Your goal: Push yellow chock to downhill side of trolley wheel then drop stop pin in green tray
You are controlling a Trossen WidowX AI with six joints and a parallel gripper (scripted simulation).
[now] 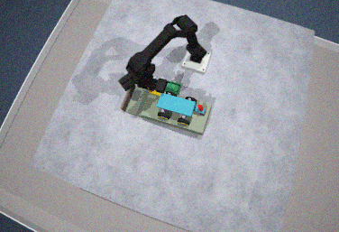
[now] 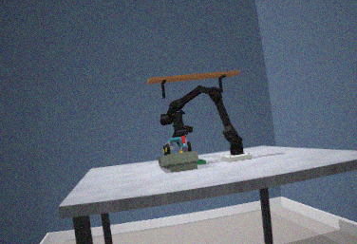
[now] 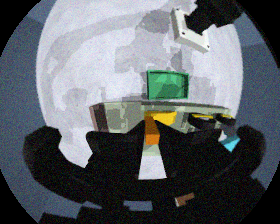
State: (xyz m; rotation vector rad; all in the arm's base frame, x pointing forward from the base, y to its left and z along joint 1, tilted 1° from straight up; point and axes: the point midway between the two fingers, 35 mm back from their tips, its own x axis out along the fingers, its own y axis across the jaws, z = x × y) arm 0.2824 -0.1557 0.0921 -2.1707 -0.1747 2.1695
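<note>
The red-headed stop pin lies 270 mm to the left of my gripper tip, 40 mm above it and 30 mm ahead of it. Round my gripper tip: brown ramp lip 110 mm to the right, 60 mm below, 60 mm ahead; trolley 160 mm to the left, 50 mm ahead, 20 mm above; yellow chock 20 mm to the left, 10 mm below.
</note>
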